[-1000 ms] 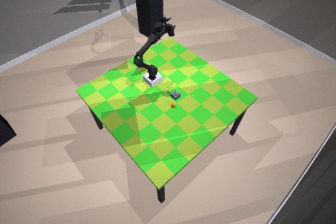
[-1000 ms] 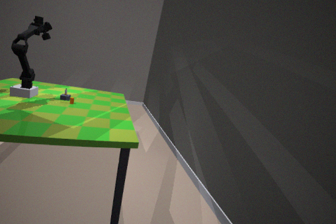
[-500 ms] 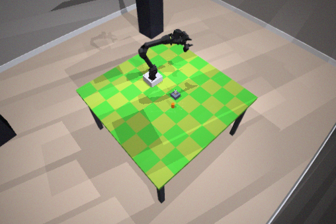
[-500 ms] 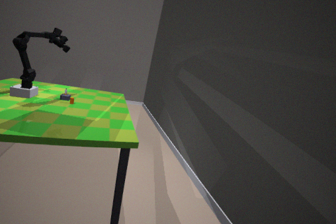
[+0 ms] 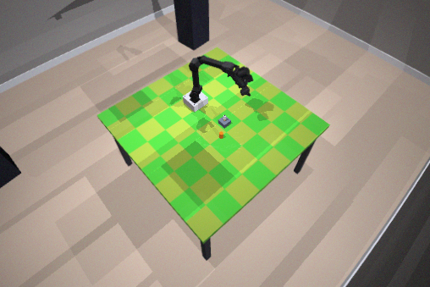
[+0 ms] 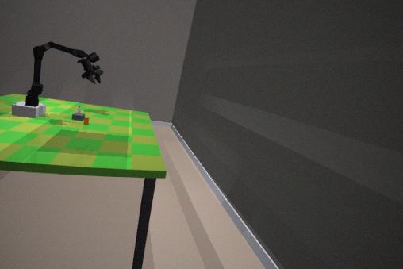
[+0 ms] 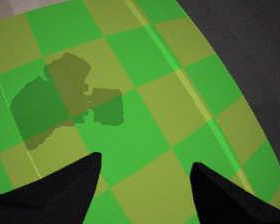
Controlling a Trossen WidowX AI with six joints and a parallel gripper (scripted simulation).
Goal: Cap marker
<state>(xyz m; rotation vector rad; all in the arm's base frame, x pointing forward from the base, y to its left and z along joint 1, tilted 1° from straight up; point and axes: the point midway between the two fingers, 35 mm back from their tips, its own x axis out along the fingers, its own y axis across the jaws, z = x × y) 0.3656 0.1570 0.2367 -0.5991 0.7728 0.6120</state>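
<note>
Now: the orange cap 26 cm to the right of my gripper tip, 25 cm below it and 3 cm behind it. Round my gripper tip: holder block 25 cm below, 15 cm to the right, 10 cm behind.
</note>
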